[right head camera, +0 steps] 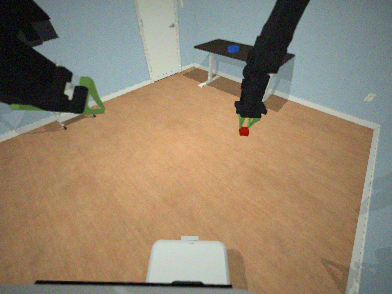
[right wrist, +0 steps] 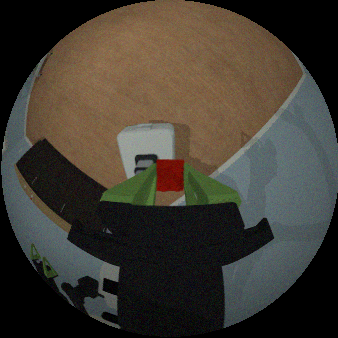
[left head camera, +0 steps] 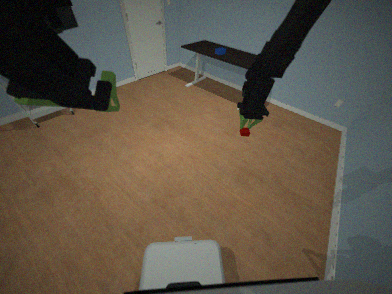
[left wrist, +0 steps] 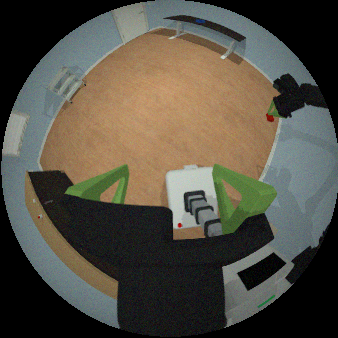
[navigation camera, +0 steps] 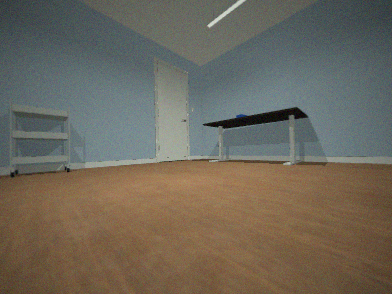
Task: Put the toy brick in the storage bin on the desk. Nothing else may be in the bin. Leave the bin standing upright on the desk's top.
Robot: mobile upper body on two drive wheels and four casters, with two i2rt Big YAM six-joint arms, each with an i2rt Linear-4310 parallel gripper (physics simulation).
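Pixels of known places: left gripper, between the fingertips: [right head camera: 83,109] [left head camera: 94,106] [left wrist: 170,168]; right gripper, between the fingertips: [right head camera: 243,127] [right wrist: 169,167] [left head camera: 244,128] [left wrist: 269,113]; left arm's base, origin of its link: [right wrist: 86,288].
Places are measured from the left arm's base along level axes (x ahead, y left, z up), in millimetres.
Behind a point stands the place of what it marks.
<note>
A red toy brick [left head camera: 244,132] @(x 524, y -444, z -308 mm) [right head camera: 244,131] @(x 526, y -449, z -308 mm) [left wrist: 270,118] @(x 527, y -442, z -307 mm) [right wrist: 170,176] @(x 544, y -453, z -308 mm) is held between the green fingertips of my right gripper [right wrist: 169,167] @(x 553, y -452, z -313 mm), above the floor and well away from the desk. A small blue thing, seemingly the storage bin [left head camera: 220,51] @(x 2910, y -827, z -638 mm) [right head camera: 233,48] @(x 2911, y -827, z -629 mm) [left wrist: 200,21] @(x 2913, y -830, z -656 mm) [navigation camera: 241,116] @(x 2900, y -816, z -651 mm), sits on the dark top of the desk [left head camera: 199,47] @(x 3249, y -506, z -690 mm) [right head camera: 212,45] @(x 3331, y -516, z -690 mm) [left wrist: 225,31] @(x 2619, y -1219, z -690 mm) [navigation camera: 270,117] @(x 2750, y -1215, z -715 mm) across the room. Its inside is too small to make out. My left gripper [left wrist: 170,168] @(x 372, y -14, z -116 mm) is open and empty, far from the desk; its fingers are partly hidden by the arm in the head camera views.
A white shelf cart [left wrist: 73,83] @(x 2195, y 1691, z -1268 mm) [navigation camera: 40,135] @(x 1903, y 1560, z -986 mm) stands by the wall at the left. A white door [left head camera: 146,40] @(x 3631, y 497, z -744 mm) [right head camera: 159,40] @(x 3617, y 511, z -685 mm) [navigation camera: 172,110] @(x 3648, y 484, z -306 mm) is left of the desk. A dark-topped cabinet [left wrist: 50,181] @(x 339, y 1534, z -914 mm) [right wrist: 55,172] @(x -18, y 1144, z -1033 mm) shows at the lower left of the wrist views. A wall runs along the right.
</note>
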